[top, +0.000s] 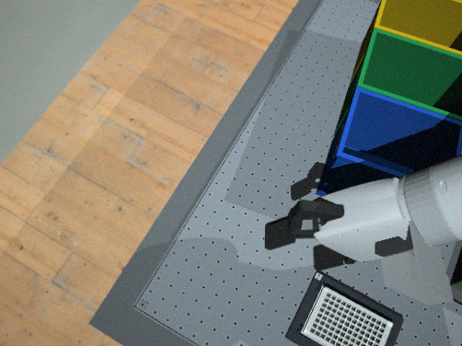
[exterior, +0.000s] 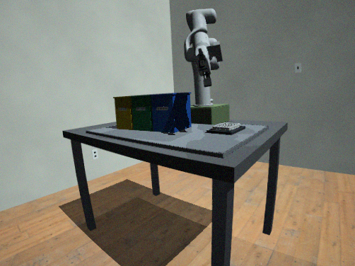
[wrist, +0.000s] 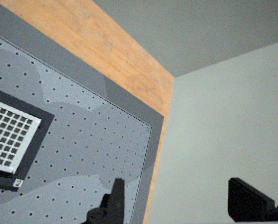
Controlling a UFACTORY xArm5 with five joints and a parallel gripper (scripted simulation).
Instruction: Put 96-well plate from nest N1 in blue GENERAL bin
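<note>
The 96-well plate is 220 mm below my hand, 140 mm behind it and 20 mm to the left of it. Round my hand: green bin 380 mm to the right, 150 mm below, 50 mm behind; dark plate nest 230 mm below, 140 mm behind, 20 mm to the left; blue bin 250 mm to the right, 150 mm below, 70 mm behind.
</note>
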